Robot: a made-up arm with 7 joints.
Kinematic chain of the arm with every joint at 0, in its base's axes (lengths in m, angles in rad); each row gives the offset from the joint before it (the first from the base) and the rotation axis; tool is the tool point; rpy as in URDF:
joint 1: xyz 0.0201 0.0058 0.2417 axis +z
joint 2: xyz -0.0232 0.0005 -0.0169 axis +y
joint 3: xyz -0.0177 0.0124 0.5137 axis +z
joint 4: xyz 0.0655 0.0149 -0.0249 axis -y
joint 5: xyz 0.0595 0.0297 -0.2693 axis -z
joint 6: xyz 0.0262 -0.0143 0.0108 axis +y
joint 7: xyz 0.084 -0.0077 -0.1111 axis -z
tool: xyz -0.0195 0.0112 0.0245 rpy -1.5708 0 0
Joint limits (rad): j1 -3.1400..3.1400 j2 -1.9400..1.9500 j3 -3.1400..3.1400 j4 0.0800..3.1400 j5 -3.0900..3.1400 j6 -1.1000..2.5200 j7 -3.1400..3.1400
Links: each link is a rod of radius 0.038 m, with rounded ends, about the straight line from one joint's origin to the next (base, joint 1, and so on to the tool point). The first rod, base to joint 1, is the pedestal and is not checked.
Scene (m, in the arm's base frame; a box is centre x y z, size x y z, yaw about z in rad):
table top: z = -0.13
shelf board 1: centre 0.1 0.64 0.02 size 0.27 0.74 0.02 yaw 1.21
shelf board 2: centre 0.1 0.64 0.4 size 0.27 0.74 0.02 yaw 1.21
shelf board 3: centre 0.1 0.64 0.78 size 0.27 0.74 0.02 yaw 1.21
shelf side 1: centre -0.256 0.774 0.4 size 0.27 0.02 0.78 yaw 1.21
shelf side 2: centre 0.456 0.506 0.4 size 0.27 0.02 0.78 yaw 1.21
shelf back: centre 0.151 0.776 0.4 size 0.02 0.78 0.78 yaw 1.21
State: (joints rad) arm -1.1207 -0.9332 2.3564 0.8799 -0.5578 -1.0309 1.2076
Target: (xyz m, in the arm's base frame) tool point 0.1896 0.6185 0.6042
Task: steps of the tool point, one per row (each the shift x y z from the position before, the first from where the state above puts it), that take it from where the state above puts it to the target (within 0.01 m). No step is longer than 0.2 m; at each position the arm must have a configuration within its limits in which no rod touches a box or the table.
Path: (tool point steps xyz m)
1: -0.0291 -0.0679 -0.0075
2: -0.0302 -0.0780 -0.0008
3: -0.0284 -0.0864 0.0084
4: 0.0720 0.0295 0.1329
5: 0.0929 -0.0230 0.1313
6: 0.0977 -0.0799 0.1134
7: 0.0353 0.0758 0.0093
8: 0.0312 0.0706 0.0046
9: 0.0238 0.0669 -0.0021
10: 0.0144 0.0644 -0.0118

